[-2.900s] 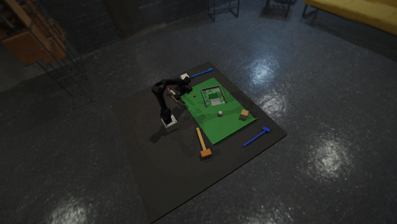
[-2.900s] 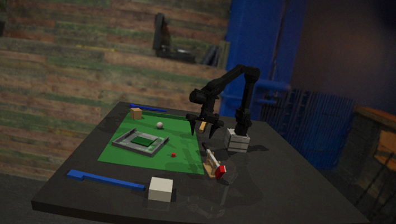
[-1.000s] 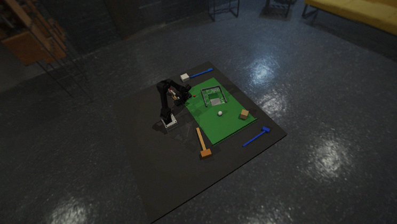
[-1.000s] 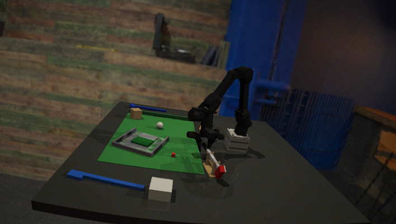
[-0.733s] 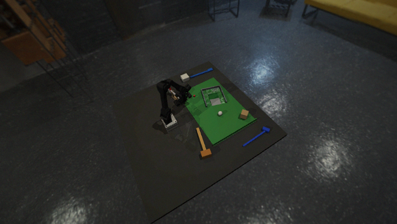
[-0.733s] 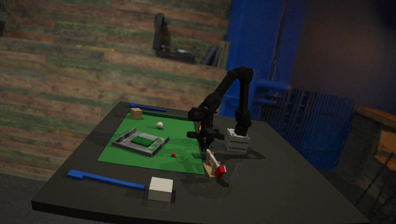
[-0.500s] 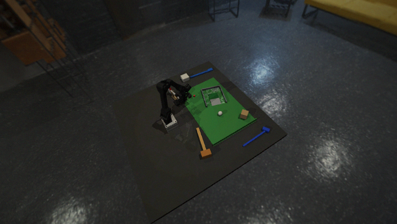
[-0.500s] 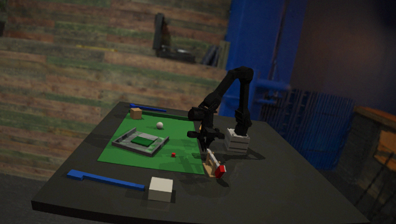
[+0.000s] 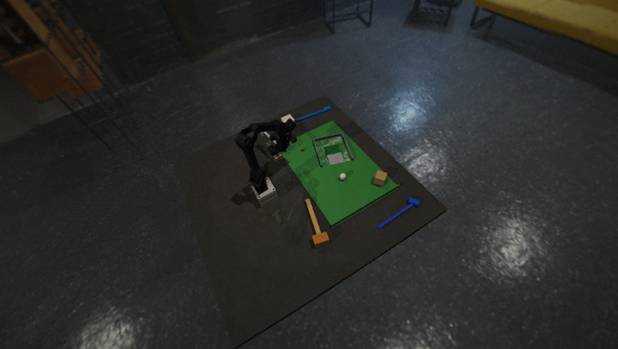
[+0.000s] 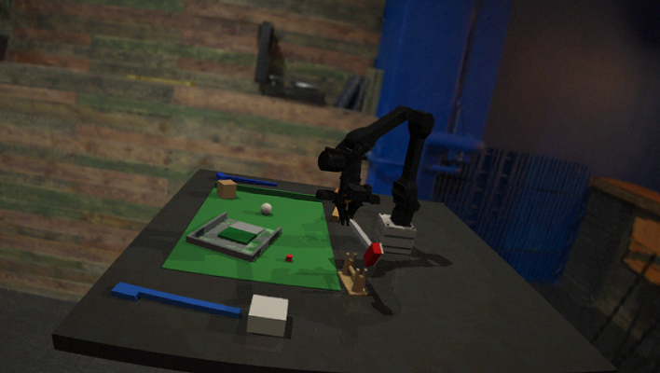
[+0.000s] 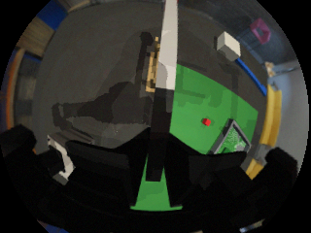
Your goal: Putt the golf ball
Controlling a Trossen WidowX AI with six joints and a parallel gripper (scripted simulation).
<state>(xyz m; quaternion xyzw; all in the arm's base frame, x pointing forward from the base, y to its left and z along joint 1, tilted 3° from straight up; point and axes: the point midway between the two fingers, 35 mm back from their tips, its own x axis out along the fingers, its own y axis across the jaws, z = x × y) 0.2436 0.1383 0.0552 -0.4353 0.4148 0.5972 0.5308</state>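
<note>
Right now the red putter is 11 cm to the left of my gripper tip, 3 cm above it and 1 cm behind it. Round my gripper tip: small red marker 16 cm ahead, 11 cm below, 2 cm to the left; then green mat 24 cm ahead, 21 cm to the right, 12 cm below; then wooden rack 13 cm to the left, 9 cm below, 1 cm behind.
</note>
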